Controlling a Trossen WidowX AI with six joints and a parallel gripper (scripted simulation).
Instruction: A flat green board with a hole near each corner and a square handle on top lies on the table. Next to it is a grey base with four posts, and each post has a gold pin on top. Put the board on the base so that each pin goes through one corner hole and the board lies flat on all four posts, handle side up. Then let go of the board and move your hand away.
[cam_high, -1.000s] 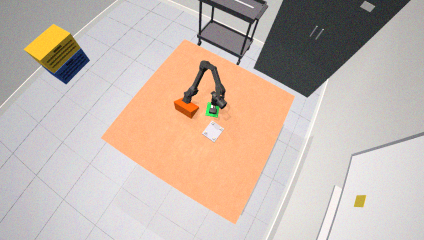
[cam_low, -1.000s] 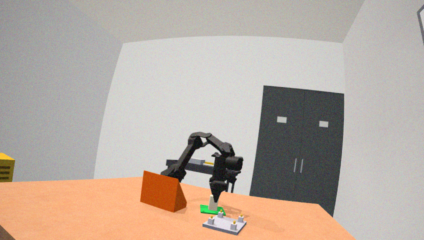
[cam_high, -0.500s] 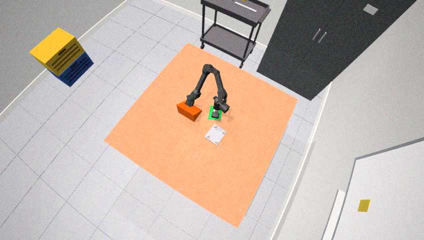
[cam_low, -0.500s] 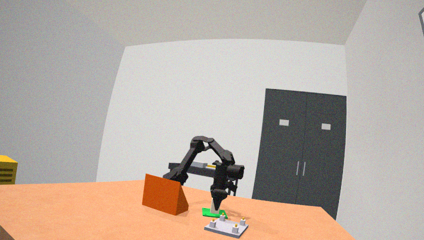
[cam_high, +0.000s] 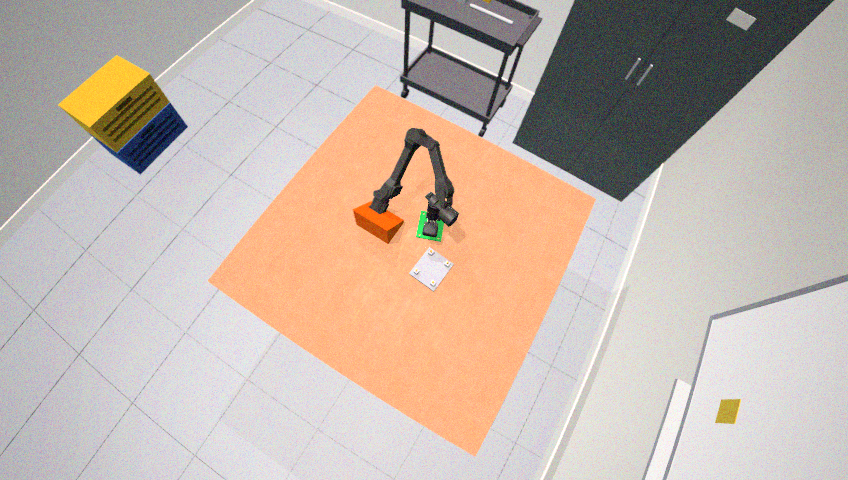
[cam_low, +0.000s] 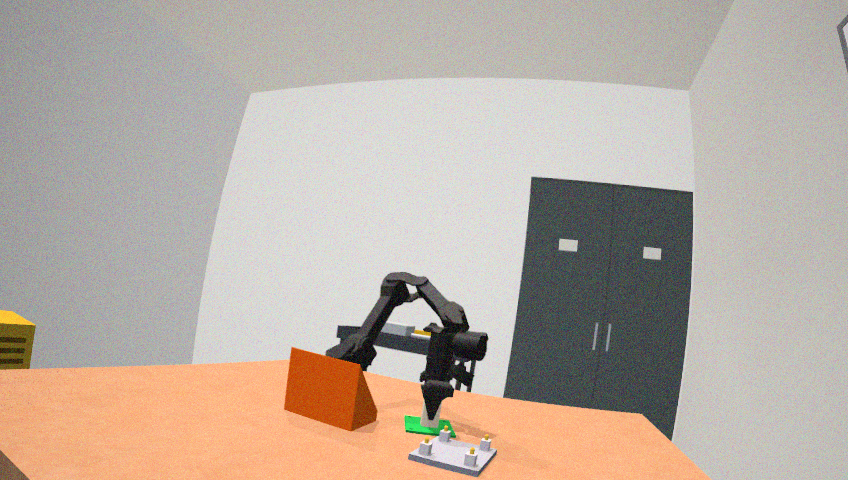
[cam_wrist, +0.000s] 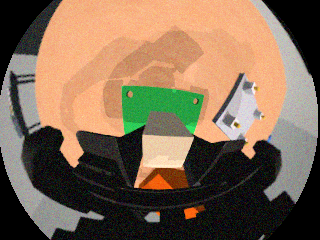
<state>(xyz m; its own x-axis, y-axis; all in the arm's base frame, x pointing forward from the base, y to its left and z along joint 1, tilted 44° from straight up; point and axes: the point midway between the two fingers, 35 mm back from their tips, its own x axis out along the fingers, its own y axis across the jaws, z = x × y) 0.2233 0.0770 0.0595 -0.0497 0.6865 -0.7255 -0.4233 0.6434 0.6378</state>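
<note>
Now: gripper tip 120 mm short of the grey base, 170 mm to the left of it and 20 mm above it. Also, from my gripper tip: green board: right at my gripper tip.
</note>
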